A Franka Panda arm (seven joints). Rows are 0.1 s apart.
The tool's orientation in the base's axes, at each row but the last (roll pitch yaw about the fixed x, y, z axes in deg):
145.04, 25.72, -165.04
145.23, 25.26, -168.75
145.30, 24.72, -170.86
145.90, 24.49, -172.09
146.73, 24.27, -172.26
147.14, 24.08, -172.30
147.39, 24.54, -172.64
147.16, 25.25, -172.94
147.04, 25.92, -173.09
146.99, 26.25, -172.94
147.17, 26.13, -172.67
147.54, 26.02, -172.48
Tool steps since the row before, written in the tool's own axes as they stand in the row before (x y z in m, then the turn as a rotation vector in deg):
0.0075, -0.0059, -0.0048, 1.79, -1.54, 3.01
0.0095, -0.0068, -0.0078, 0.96, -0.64, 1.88
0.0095, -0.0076, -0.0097, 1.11, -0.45, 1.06
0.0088, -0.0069, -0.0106, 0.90, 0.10, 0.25
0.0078, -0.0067, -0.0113, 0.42, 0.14, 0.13
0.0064, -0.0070, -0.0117, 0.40, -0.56, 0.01
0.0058, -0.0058, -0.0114, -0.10, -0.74, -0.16
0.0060, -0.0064, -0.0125, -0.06, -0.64, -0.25
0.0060, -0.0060, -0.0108, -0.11, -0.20, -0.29
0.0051, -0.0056, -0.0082, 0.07, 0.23, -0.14
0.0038, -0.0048, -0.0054, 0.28, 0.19, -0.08
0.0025, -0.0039, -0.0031, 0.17, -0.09, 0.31
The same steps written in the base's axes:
-0.0048, -0.0091, -0.0028, -0.27, 0.41, -3.79
-0.0075, -0.0117, -0.0018, -0.16, 0.53, -2.14
-0.0082, -0.0132, -0.0007, -0.57, 0.15, -1.49
-0.0083, -0.0129, 0.0008, -0.78, 0.12, -0.51
-0.0078, -0.0130, 0.0021, -0.39, 0.14, -0.20
-0.0066, -0.0132, 0.0029, -0.17, -0.49, -0.45
-0.0065, -0.0120, 0.0035, 0.29, -0.68, -0.20
-0.0069, -0.0131, 0.0038, 0.19, -0.65, -0.10
-0.0066, -0.0118, 0.0026, 0.08, -0.32, 0.17
-0.0051, -0.0099, 0.0012, -0.18, 0.09, 0.19
-0.0033, -0.0074, 0.0001, -0.34, 0.07, 0.03
-0.0018, -0.0052, -0.0006, -0.03, 0.09, -0.35

